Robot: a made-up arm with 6 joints.
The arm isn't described. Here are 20 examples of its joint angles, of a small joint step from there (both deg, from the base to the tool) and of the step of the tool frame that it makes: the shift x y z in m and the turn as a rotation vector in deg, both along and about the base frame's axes.
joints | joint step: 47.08 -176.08 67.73 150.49 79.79 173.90 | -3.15 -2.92 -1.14 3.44 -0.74 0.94
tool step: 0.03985 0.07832 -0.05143 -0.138 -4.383 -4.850
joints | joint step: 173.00 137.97 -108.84 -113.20 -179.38 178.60 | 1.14 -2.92 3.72 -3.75 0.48 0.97
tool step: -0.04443 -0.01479 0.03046 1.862 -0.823 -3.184
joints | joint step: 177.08 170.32 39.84 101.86 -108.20 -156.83 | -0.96 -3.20 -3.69 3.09 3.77 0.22
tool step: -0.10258 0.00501 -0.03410 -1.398 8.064 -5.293
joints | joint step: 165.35 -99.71 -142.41 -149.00 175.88 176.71 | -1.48 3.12 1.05 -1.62 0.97 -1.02
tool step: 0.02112 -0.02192 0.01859 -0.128 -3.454 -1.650
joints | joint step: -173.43 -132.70 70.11 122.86 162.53 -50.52 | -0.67 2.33 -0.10 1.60 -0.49 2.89
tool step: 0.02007 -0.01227 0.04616 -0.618 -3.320 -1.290
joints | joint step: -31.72 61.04 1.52 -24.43 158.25 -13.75 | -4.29 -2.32 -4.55 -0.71 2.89 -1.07
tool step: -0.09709 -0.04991 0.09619 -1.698 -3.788 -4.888
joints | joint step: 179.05 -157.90 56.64 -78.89 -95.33 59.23 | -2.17 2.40 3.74 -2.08 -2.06 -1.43
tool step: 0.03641 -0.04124 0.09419 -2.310 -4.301 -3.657
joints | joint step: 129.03 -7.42 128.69 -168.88 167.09 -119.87 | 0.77 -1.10 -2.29 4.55 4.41 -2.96
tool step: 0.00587 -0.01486 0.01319 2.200 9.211 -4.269
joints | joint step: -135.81 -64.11 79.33 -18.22 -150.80 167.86 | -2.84 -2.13 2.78 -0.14 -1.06 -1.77
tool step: 0.03061 -0.02666 -0.03607 -1.036 -0.110 -1.606
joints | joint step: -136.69 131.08 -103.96 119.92 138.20 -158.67 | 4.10 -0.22 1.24 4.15 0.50 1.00
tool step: 0.04640 -0.03999 0.00161 0.312 -1.560 7.473
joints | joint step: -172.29 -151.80 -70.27 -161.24 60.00 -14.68 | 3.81 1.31 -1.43 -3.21 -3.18 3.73
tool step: 0.01630 -0.01885 0.00386 -1.746 -2.305 7.405
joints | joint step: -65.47 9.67 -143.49 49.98 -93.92 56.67 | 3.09 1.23 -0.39 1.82 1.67 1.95
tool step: -0.00971 -0.01832 0.00176 0.558 -0.271 0.078
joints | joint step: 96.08 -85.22 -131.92 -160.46 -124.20 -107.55 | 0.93 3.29 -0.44 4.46 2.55 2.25
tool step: 0.00124 -0.01860 0.03918 -1.139 -0.436 -3.273
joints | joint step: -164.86 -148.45 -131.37 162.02 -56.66 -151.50 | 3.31 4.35 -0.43 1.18 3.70 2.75
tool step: 0.05745 -0.00400 -0.00711 -2.839 -0.561 2.658
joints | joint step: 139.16 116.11 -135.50 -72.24 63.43 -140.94 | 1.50 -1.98 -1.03 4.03 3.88 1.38
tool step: -0.00721 -0.01553 0.01297 0.194 3.596 7.255
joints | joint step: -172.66 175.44 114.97 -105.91 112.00 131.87 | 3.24 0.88 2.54 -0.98 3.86 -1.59
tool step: -0.01774 0.02092 0.02830 -1.257 -3.969 6.924
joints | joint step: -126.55 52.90 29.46 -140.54 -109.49 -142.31 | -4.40 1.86 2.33 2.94 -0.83 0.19
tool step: -0.09353 0.04828 -0.06575 2.081 -5.290 -3.711
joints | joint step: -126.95 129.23 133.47 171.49 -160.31 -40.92 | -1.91 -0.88 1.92 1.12 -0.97 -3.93
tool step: -0.01213 -0.00480 0.01842 4.584 2.341 -3.618
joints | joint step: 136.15 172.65 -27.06 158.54 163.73 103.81 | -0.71 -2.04 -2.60 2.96 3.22 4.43
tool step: -0.03281 0.04829 0.02947 4.407 5.869 1.644
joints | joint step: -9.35 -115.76 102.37 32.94 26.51 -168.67 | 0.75 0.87 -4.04 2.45 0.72 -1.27
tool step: -0.05481 -0.00088 0.00383 -1.627 -2.675 1.795
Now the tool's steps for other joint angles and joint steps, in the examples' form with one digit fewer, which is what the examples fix.
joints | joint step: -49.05 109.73 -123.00 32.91 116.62 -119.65 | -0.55 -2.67 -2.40 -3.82 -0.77 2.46
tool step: -0.0354 0.0141 0.0449 -1.17 -5.68 -4.65
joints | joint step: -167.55 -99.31 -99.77 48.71 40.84 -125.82 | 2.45 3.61 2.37 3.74 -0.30 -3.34
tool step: 0.0822 0.0512 0.0461 -0.43 -4.33 1.61
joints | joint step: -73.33 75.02 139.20 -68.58 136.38 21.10 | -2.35 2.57 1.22 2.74 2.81 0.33
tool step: -0.0202 0.0148 -0.0119 3.53 4.75 -2.79
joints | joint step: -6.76 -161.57 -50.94 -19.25 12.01 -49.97 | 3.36 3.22 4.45 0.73 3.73 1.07
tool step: -0.1677 0.0142 -0.0349 0.56 11.11 1.10
